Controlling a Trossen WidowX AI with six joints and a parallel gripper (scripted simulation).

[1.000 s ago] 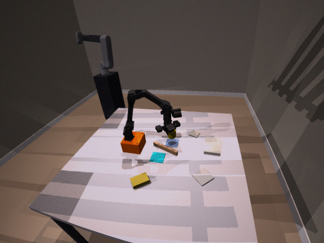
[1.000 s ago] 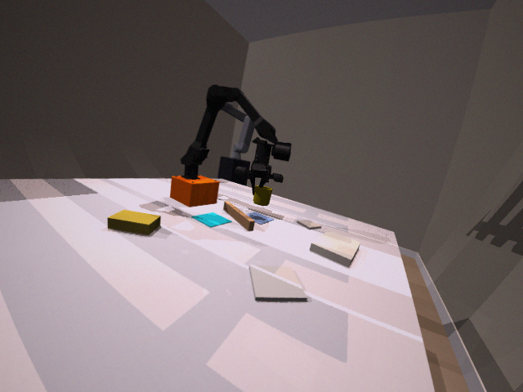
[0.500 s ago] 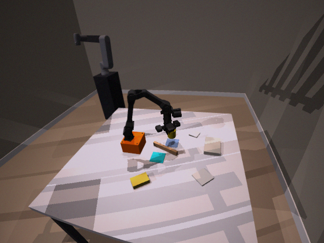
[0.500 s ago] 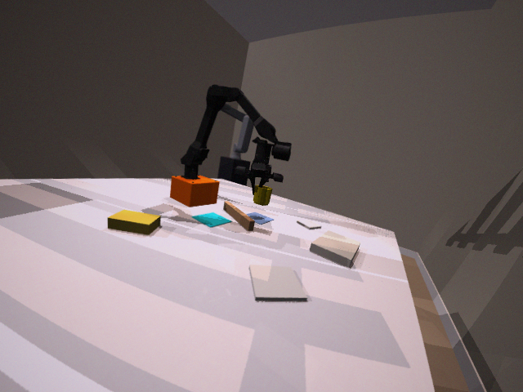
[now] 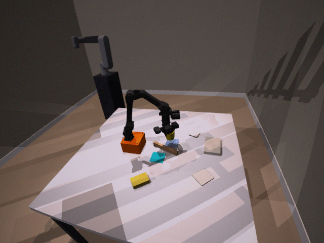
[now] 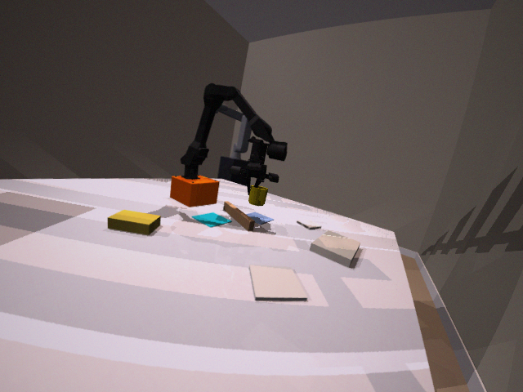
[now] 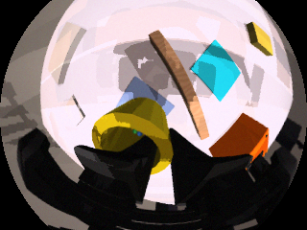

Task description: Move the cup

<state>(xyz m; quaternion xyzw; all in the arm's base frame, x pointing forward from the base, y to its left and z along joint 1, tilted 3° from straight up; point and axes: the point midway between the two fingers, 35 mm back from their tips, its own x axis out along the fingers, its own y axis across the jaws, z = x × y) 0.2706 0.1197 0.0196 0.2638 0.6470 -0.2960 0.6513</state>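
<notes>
Now: the cyan pad 150 mm to the right of my gripper tip, 100 mm below it and 20 mm behind it. Round my gripper tip: blue pad: 100 mm below, 40 mm to the left, 30 mm ahead; wooden bar: 80 mm below, 60 mm to the right; yellow cup: 20 mm to the left, 20 mm ahead.
</notes>
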